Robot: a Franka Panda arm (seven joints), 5 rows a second.
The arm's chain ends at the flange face. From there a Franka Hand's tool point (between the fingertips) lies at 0.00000 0.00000 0.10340 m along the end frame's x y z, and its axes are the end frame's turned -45 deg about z.
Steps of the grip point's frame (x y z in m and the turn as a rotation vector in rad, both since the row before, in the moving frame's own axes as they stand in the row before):
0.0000, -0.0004, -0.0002, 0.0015, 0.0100, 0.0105
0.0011, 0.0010, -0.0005, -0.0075, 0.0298, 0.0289
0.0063, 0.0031, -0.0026, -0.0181, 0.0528, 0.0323
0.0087, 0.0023, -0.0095, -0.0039, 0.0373, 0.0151
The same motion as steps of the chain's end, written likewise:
-0.0009, 0.0006, -0.0002, 0.0081, 0.0060, 0.0105
-0.0013, 0.0015, -0.0005, 0.0158, 0.0264, 0.0289
0.0014, 0.0002, -0.0024, 0.0245, 0.0501, 0.0323
0.0047, -0.0021, -0.0094, 0.0236, 0.0291, 0.0151

